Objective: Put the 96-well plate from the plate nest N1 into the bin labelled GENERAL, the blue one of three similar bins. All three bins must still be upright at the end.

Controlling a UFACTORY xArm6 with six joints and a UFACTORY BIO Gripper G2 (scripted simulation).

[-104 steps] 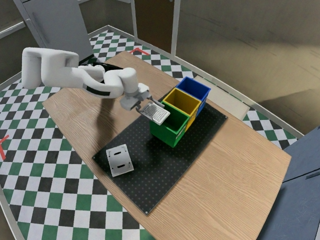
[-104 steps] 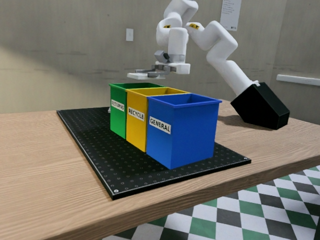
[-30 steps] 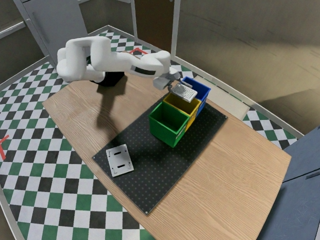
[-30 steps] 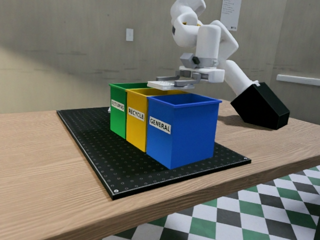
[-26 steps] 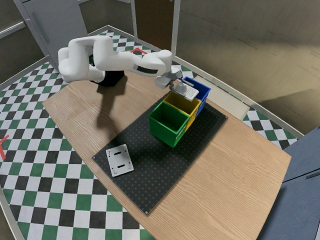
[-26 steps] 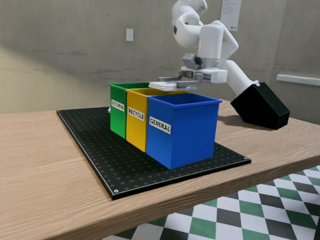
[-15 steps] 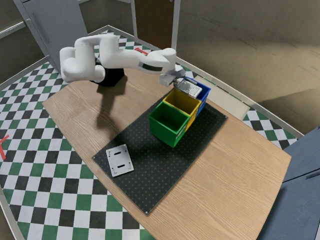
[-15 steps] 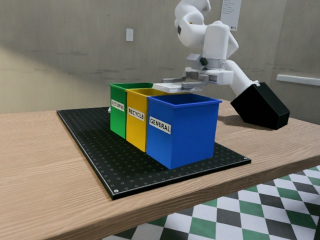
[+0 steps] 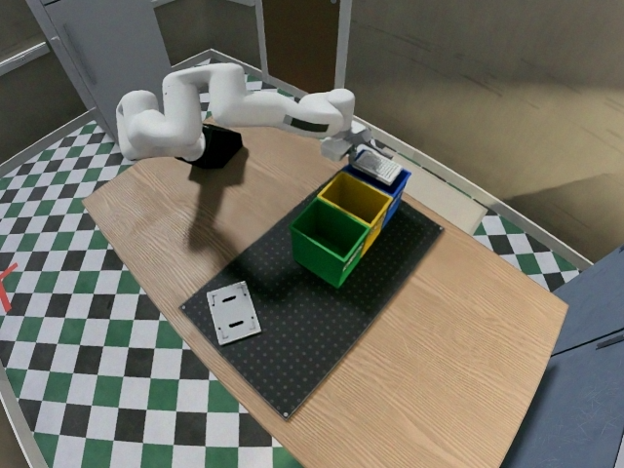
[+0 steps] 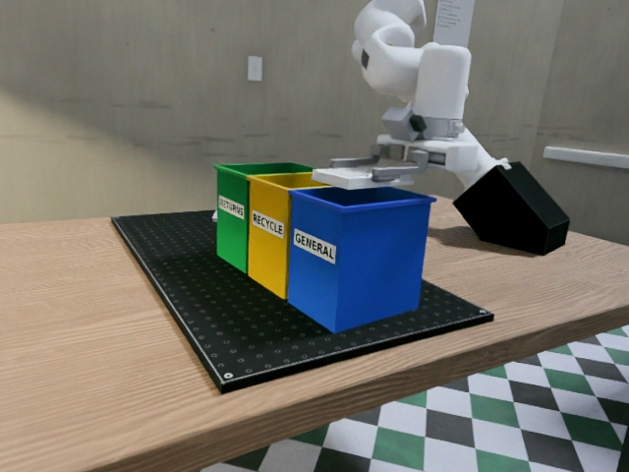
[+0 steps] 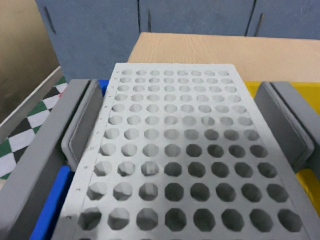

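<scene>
My hand is 10 mm above the white 96-well plate. From my hand the other things lie so: green returns bin 260 mm to the right, 130 mm below, 10 mm ahead; then blue general bin 130 mm below; then yellow recycle bin 130 mm to the right, 130 mm below, 10 mm ahead.
</scene>
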